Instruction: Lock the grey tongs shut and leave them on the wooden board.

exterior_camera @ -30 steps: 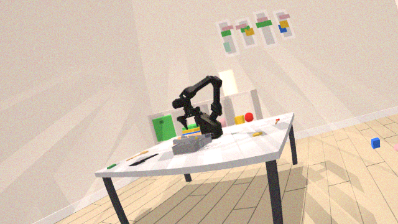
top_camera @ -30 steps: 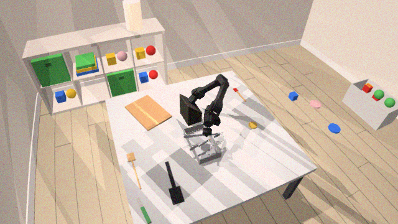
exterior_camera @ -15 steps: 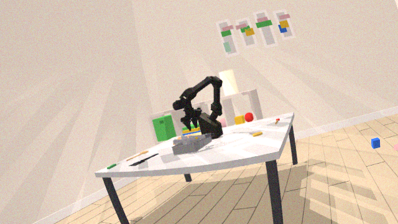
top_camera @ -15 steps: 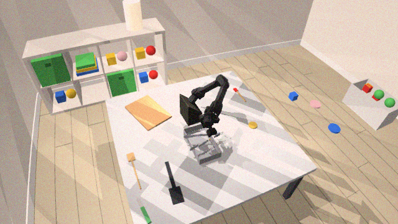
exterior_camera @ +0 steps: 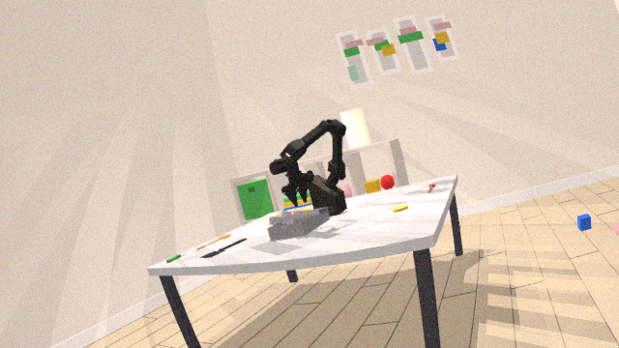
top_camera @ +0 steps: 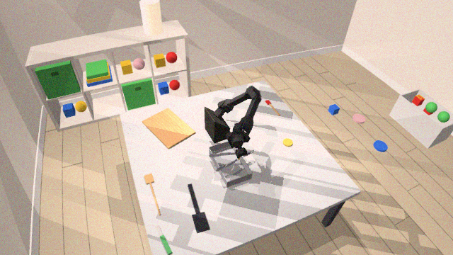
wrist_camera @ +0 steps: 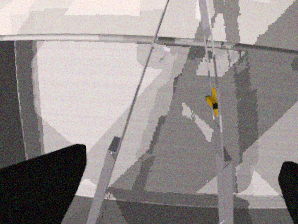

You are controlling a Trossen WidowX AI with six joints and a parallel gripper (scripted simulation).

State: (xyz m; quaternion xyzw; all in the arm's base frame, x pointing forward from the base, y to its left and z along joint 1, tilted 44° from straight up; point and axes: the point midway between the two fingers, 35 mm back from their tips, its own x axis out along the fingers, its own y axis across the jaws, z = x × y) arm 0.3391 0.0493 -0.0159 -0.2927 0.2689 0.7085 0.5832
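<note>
The yellow hinge piece lies 2 cm ahead of my gripper tip, 2 cm to the left of it and 4 cm below it. From my gripper tip the other things lie so: grey roasting tin (3 cm to the right, 9 cm below); yellow disc (8 cm behind, 43 cm to the left, 11 cm below); black spatula (26 cm ahead, 31 cm to the right, 11 cm below).
</note>
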